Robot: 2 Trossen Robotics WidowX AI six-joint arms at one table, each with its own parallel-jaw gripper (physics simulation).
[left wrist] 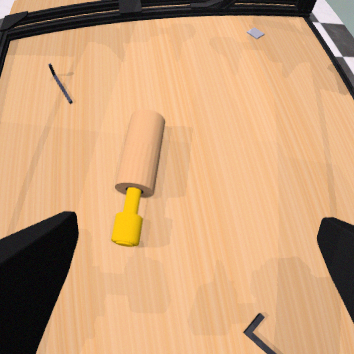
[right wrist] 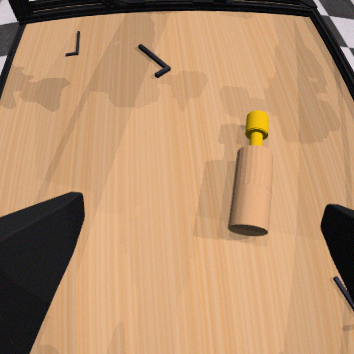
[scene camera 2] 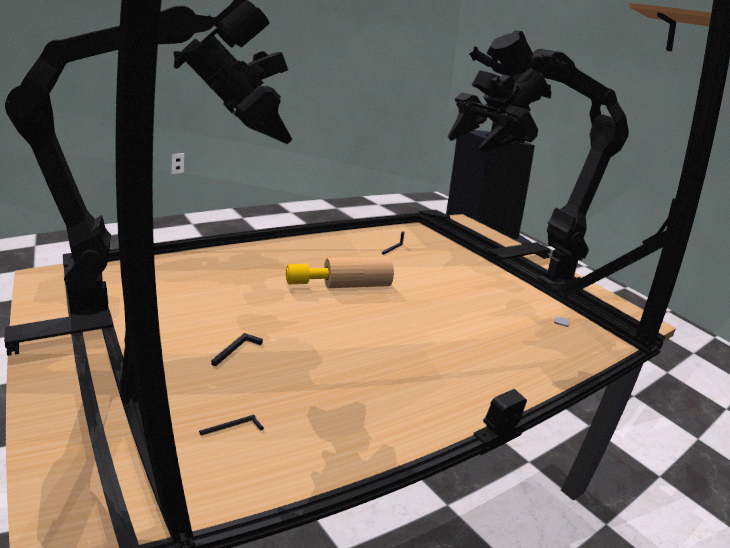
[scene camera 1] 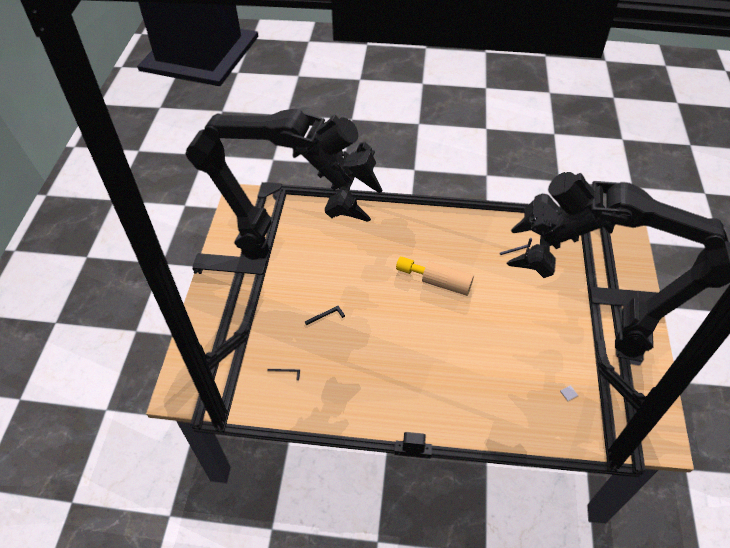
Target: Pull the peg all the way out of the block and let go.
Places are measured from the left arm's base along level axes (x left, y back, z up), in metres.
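Where they show: left gripper, fingertip midpoint: (left wrist: pixel 202 227) (scene camera 2: pixel 282 136) (scene camera 1: pixel 375 206); right gripper, fingertip midpoint: (right wrist: pixel 207 211) (scene camera 2: pixel 464 144) (scene camera 1: pixel 509 247); left arm's base, link origin: (scene camera 2: pixel 88 310) (scene camera 1: pixel 254 252); right arm's base, link origin: (scene camera 2: pixel 560 276) (scene camera 1: pixel 629 348).
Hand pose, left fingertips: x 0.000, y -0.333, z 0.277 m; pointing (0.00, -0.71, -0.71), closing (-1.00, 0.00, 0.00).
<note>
Things, the pixels of their centre, and the offset from my left fingertips.
- yellow peg, body centre: (left wrist: pixel 132 199) (right wrist: pixel 255 147) (scene camera 2: pixel 320 273) (scene camera 1: pixel 420 269) dx +0.062, dy -0.105, dz -0.269 m
- light wooden cylinder block, body centre: (right wrist: pixel 251 190) (left wrist: pixel 141 152) (scene camera 2: pixel 358 272) (scene camera 1: pixel 447 278) dx +0.055, dy -0.179, dz -0.268 m
- small grey tile, body centre: (scene camera 2: pixel 561 321) (scene camera 1: pixel 569 393) (left wrist: pixel 255 32) dx -0.172, dy -0.518, dz -0.295 m
A yellow peg (scene camera 1: pixel 405 264) (scene camera 2: pixel 297 273) (left wrist: pixel 127 228) (right wrist: pixel 257 123) with a thick head and thinner shaft is in the end of a light wooden cylinder block (scene camera 1: pixel 447 279) (scene camera 2: pixel 360 272) (left wrist: pixel 142 152) (right wrist: pixel 252 190). Both lie on the table, and the shaft goes into the block's hole. My left gripper (scene camera 1: pixel 376 205) (left wrist: pixel 202 227) is open and empty, high above the table on the peg's side. My right gripper (scene camera 1: pixel 510 246) (scene camera 2: pixel 467 142) (right wrist: pixel 207 211) is open and empty, high above the table beyond the block's other end.
Black hex keys lie at the left (scene camera 1: pixel 324 314) (scene camera 2: pixel 235 348), front left (scene camera 1: pixel 285 371) (scene camera 2: pixel 231 424) and back right (scene camera 1: pixel 516 248) (scene camera 2: pixel 393 244). A small grey tile (scene camera 1: pixel 569 393) (scene camera 2: pixel 561 321) (left wrist: pixel 255 33) lies at the right. A dark metal frame (scene camera 1: pixel 306 438) rims the table.
</note>
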